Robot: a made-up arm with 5 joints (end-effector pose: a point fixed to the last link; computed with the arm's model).
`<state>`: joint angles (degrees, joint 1 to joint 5).
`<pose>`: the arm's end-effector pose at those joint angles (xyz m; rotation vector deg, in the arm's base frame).
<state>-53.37 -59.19 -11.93 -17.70 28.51</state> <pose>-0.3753 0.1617 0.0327 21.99 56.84 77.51</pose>
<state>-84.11 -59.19 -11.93 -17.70 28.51</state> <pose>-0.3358 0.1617 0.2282 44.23 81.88 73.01</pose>
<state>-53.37 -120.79 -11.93 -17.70 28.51</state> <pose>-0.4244 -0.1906 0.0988 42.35 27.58 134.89</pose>
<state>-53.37 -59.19 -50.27 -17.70 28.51</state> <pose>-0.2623 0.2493 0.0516 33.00 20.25 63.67</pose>
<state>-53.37 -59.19 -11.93 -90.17 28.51</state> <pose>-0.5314 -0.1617 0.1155 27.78 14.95 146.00</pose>
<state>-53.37 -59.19 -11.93 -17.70 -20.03</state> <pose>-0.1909 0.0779 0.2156 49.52 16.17 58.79</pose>
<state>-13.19 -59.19 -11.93 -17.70 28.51</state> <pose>-0.2700 0.1617 -0.2033 -5.73 23.23 76.99</pose>
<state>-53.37 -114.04 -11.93 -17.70 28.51</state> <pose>-0.4305 -0.1503 0.1070 40.17 31.73 128.92</pose>
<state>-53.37 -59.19 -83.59 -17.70 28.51</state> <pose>-0.1564 0.2666 0.1175 39.87 -10.65 48.51</pose>
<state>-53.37 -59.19 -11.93 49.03 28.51</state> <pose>-0.1489 0.1234 -0.2219 12.49 74.45 8.38</pose>
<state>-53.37 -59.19 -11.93 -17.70 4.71</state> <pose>-0.2737 0.1477 0.1234 36.40 37.01 69.22</pose>
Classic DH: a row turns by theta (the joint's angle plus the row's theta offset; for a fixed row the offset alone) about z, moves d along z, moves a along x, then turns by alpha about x. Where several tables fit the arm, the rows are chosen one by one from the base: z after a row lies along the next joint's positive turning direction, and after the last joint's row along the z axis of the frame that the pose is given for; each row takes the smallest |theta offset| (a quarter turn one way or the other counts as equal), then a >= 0, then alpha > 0; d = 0 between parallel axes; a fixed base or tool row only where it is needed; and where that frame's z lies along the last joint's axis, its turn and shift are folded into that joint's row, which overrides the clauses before.
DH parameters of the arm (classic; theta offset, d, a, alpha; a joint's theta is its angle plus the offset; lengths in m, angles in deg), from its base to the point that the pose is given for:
base (fixed): 0 0.0587 0 90
joint 1: 0 0.0835 0.0513 90
joint 2: 0 0.119 -0.0153 90
joint 3: 0 0.0791 -0.1115 -90
joint 4: 0 0.1196 -0.0815 90
joint 5: 0 0.2025 0.3245 90
tool (fixed): 0 0.0698 0 0

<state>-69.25 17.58 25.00 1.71 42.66</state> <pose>-0.3630 0.1934 -0.1742 -1.26 135.44 -24.51</pose>
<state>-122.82 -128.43 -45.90 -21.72 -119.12</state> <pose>-0.4122 -0.5193 0.0891 94.17 -35.19 -113.59</pose>
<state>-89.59 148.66 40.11 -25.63 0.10</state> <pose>-0.1685 -0.3800 -0.2123 -51.26 49.75 -125.51</pose>
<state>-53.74 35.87 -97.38 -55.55 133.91</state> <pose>-0.1590 -0.3542 -0.5485 -67.66 95.61 -36.33</pose>
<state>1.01 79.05 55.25 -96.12 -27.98</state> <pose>0.2482 0.0843 0.2700 58.00 -24.16 2.39</pose>
